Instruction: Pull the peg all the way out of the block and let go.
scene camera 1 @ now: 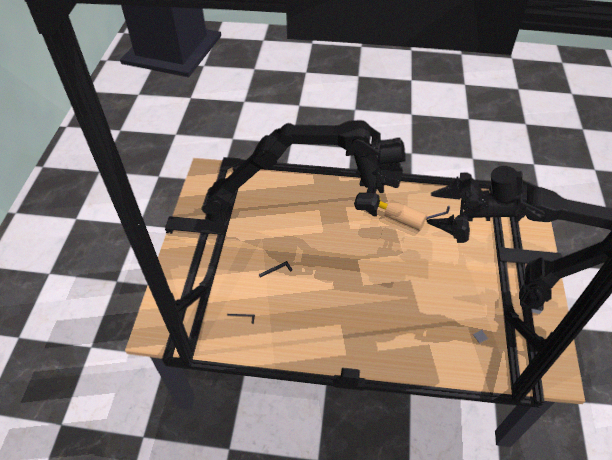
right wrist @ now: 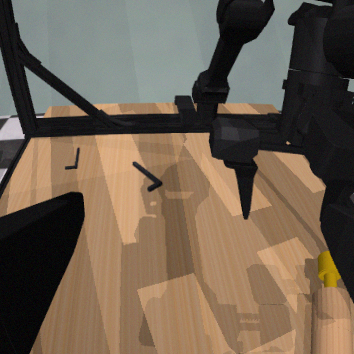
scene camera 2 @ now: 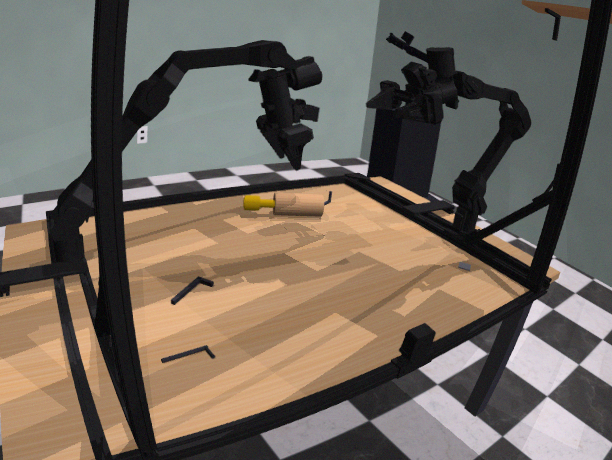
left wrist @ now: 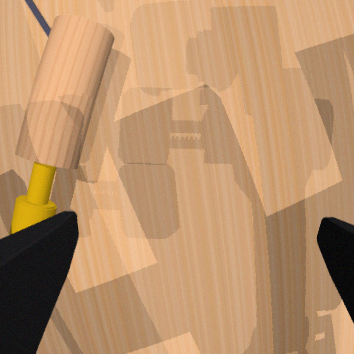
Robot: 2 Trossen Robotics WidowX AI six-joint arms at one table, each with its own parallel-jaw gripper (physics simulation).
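Places are measured from the left arm's base along level axes (x ahead, y right, z down), in millimetres.
Pixels of known places: left gripper, fingertip midpoint: [scene camera 1: 378,204] [right wrist: 284,220] [scene camera 2: 289,163] [left wrist: 202,227]; right gripper, fingertip midpoint: [scene camera 1: 428,207] [right wrist: 207,211] [scene camera 2: 378,109]; left arm's base at its link origin: [scene camera 1: 217,216] [right wrist: 205,119] [scene camera 2: 67,258]; right arm's base at its link origin: [scene camera 1: 531,298] [scene camera 2: 463,228].
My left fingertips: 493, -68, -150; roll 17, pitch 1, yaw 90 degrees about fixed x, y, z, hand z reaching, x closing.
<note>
For each thing: its top centre in the pictures, then the offset to it from my left fingertips, as dx, dy, dz.
- pale wooden cylinder at its top centre: [left wrist: 51,85] [right wrist: 340,326] [scene camera 2: 299,194] [scene camera 1: 406,209] +78, -105, +113
- yellow peg at its top centre: [left wrist: 32,176] [right wrist: 335,282] [scene camera 2: 269,196] [scene camera 1: 385,202] +7, -123, +122
- dark L-shaped rod at its top centre: [scene camera 2: 323,195] [scene camera 1: 437,209] +171, -153, +137
- small grey tile at its top centre: [scene camera 2: 464,265] [scene camera 1: 480,336] +358, +240, +166
The block, a pale wooden cylinder [scene camera 1: 404,217] [scene camera 2: 299,204] [left wrist: 70,90] [right wrist: 332,320], lies on its side near the table's back edge. The yellow peg [scene camera 1: 383,205] [scene camera 2: 252,202] [left wrist: 34,212] [right wrist: 327,266] has a thick head and a thinner shaft, which meets the block's end; whether any of it is inside is hidden. My left gripper [scene camera 2: 290,159] [left wrist: 202,227] is open and empty, pointing down above the table near the peg; in the left wrist view the peg's head is partly behind its left finger. My right gripper [scene camera 1: 430,206] [right wrist: 207,211] is open and empty, raised at the right.
A dark L-shaped rod [scene camera 1: 440,214] [scene camera 2: 329,198] [left wrist: 37,17] shows at the block's other end. Two black L-shaped rods [scene camera 1: 275,269] [scene camera 1: 242,315] [scene camera 2: 186,291] [scene camera 2: 185,354] lie at the left. A small grey tile [scene camera 1: 480,336] [scene camera 2: 464,266] lies at the right. Black frame bars edge the table.
</note>
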